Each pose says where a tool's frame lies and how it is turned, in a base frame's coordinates. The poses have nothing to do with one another.
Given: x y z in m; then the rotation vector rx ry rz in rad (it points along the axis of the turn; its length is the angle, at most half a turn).
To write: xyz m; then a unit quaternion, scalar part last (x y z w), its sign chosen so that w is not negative. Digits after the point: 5 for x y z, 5 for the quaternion.
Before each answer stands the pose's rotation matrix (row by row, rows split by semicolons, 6 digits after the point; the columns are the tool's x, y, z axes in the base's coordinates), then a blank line. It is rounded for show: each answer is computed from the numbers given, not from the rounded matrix.
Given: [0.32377 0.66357 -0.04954 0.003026 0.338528 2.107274]
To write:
-0.534144 -0.834344 0.136238; 0.835034 -0.495551 0.239057; -0.131943 0.241454 0.961400

[0.32377 0.66357 -0.04954 0.00124 0.13892 0.86474 0.48262]
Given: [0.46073 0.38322 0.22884 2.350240 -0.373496 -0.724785]
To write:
0.807307 -0.077195 -0.585062; -0.431662 -0.753263 -0.496249; -0.402397 0.653174 -0.641436

[0.46073 0.38322 0.22884 0.89471 -0.14219 -0.27592 0.32117]
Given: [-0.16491 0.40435 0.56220 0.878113 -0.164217 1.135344]
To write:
0.448780 -0.840046 0.304827; 0.719243 0.137093 -0.681098; 0.530364 0.524908 0.665722

[-0.16491 0.40435 0.56220 0.40186 -0.07515 0.51958 0.75027]
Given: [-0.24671 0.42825 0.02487 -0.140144 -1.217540 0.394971]
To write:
0.287913 -0.220364 -0.931958; 0.368684 0.923662 -0.104503; 0.883843 -0.313510 0.347179

[-0.24671 0.42825 0.02487 -0.06533 -0.56758 0.18412 0.79981]
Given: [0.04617 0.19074 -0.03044 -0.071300 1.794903 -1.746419]
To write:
-0.802868 0.377404 0.461486; -0.450981 0.121783 -0.884186; -0.389896 -0.918006 0.072426

[0.04617 0.19074 -0.03044 -0.02703 0.68048 -0.66210 0.31279]
